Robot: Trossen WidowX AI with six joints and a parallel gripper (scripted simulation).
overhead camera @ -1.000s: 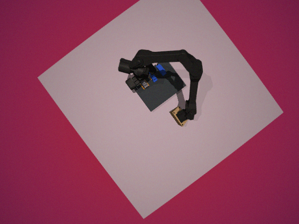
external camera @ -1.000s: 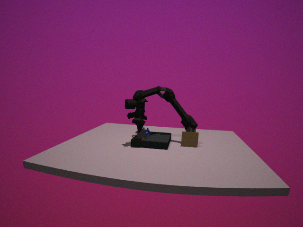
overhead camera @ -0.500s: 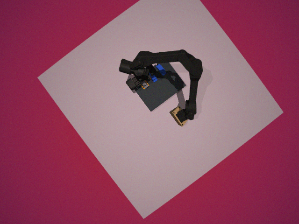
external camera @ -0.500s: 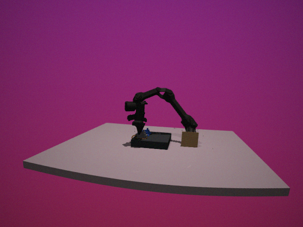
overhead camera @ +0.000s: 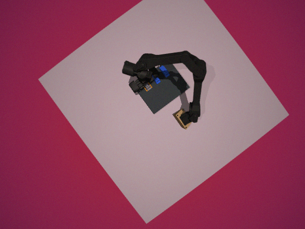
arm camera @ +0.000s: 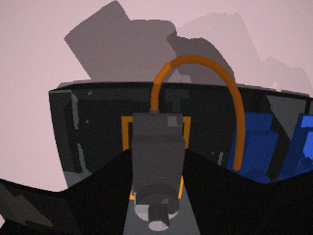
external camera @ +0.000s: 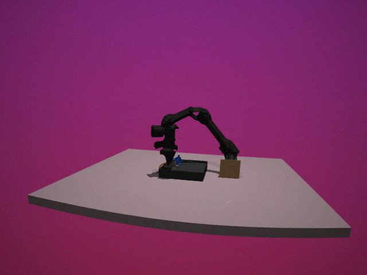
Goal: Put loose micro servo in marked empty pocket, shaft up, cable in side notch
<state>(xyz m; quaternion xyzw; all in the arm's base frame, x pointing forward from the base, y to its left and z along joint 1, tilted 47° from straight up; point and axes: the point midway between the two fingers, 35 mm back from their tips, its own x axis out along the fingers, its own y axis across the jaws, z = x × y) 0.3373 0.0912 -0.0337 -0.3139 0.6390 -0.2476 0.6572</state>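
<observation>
My gripper tip is 12 cm past the dark deck, 8 cm to the left of it and 3 cm above it.
</observation>
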